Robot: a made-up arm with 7 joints.
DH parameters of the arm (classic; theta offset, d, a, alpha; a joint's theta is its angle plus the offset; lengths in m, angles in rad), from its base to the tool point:
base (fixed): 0 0 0 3.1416
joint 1: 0 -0.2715 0 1.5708
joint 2: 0 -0.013 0 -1.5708
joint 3: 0 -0.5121 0 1.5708
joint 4: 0 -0.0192 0 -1.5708
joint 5: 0 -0.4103 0 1.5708
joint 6: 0 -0.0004 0 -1.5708
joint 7: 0 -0.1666 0 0
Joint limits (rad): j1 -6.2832..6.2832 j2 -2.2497..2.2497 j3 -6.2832..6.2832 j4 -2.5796..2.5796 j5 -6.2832..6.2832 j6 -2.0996..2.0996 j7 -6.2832..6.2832
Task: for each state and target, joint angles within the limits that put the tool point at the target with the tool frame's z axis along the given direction. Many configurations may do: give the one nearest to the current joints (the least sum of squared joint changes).
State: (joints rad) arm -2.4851 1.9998 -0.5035 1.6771 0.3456 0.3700 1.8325
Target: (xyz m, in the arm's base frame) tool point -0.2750 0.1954 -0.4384 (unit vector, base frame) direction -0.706 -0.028 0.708
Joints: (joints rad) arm -2.7263 1.9370 -0.0414 1.3072 0.5584 0.7137 1.8325
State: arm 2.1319 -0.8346 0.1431 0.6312 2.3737 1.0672 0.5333
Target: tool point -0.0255 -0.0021 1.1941 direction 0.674 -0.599 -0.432
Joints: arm 2.1766 -0.2372 -0.6174 0.7275 2.3266 1.5849 0.5333
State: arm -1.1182 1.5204 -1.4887 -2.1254 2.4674 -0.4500 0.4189
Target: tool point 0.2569 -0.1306 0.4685 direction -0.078 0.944 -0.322
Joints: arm -1.1228 1.2824 -1.0090 -2.5782 2.3908 -0.3015 0.4189
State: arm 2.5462 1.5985 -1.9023 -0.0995 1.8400 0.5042 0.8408
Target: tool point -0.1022 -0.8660 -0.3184 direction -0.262 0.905 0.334
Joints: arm 1.9517 2.1539 -1.3569 0.3775 2.2563 -0.3293 0.8408
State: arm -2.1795 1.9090 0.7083 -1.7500 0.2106 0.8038 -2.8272
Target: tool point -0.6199 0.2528 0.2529 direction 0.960 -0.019 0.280
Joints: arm -2.1016 2.1241 0.8805 -1.9340 -0.5788 1.1583 -2.8272
